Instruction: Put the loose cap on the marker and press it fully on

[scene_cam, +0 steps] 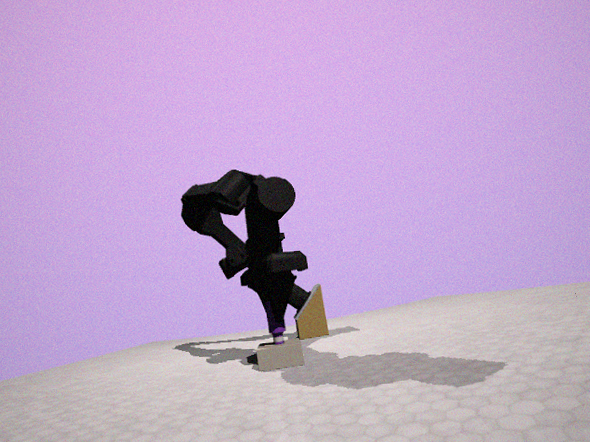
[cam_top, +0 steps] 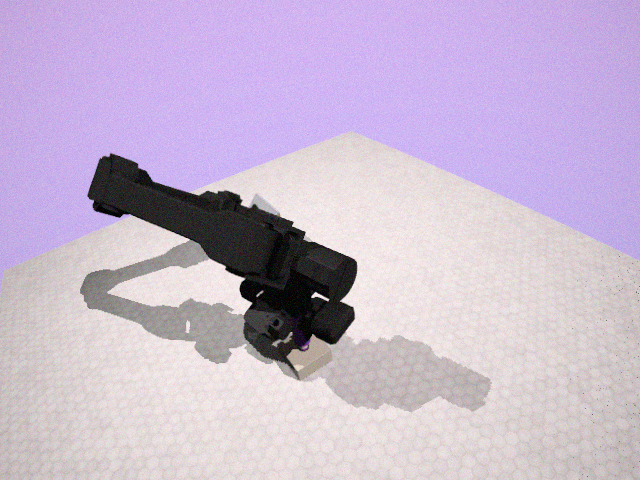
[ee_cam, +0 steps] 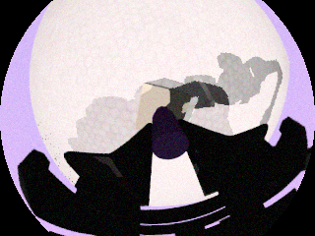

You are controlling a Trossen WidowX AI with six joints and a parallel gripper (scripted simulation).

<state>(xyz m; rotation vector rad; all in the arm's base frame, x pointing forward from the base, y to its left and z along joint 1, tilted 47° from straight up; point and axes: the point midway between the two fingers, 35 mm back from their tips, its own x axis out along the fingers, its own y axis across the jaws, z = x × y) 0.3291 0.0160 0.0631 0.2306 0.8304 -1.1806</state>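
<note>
Right now the marker cap is 1 cm above my gripper tip. Round my gripper tip: holder block: 5 cm below.
</note>
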